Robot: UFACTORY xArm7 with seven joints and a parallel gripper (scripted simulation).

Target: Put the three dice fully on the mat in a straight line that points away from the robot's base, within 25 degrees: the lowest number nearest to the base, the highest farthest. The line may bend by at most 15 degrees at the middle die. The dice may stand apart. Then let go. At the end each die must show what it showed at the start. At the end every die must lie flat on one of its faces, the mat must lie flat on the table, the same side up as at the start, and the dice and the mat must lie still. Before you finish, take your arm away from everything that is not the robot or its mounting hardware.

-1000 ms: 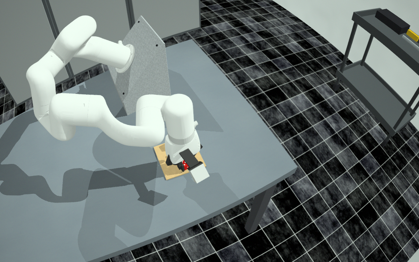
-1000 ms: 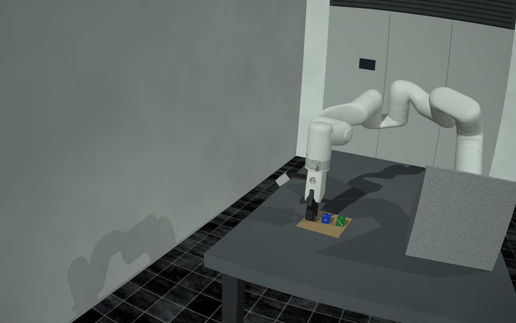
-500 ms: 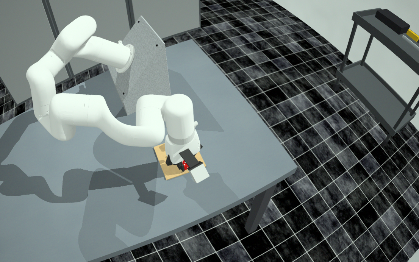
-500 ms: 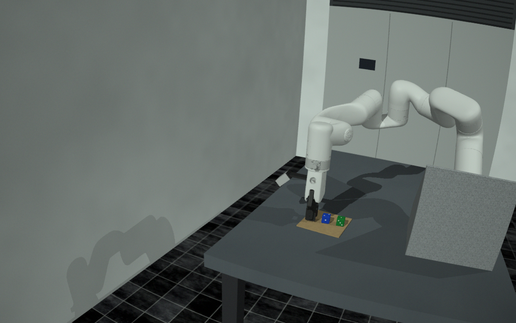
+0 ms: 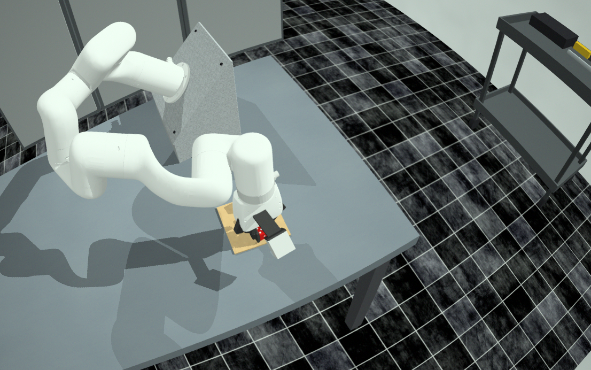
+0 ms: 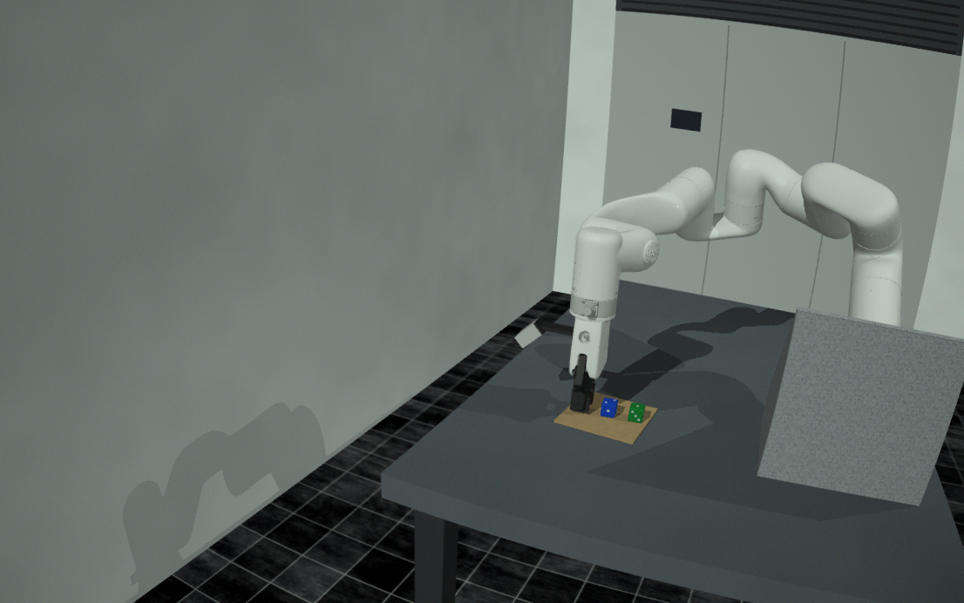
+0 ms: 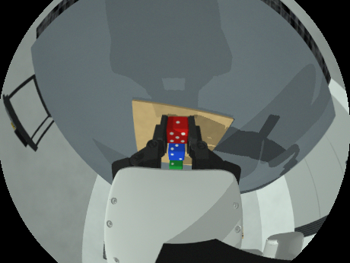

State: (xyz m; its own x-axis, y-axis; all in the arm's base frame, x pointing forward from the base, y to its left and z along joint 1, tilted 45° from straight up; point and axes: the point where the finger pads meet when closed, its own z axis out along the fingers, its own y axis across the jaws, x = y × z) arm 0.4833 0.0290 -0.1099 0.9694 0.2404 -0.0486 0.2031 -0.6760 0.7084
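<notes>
Now: hand 10 mm above the red die. Also, from my hand: green die 90 mm behind, 20 mm to the right, 10 mm below; then tan mat 50 mm behind, 10 mm to the right, 30 mm below; then blue die 50 mm behind, 10 mm to the right, 10 mm below.
</notes>
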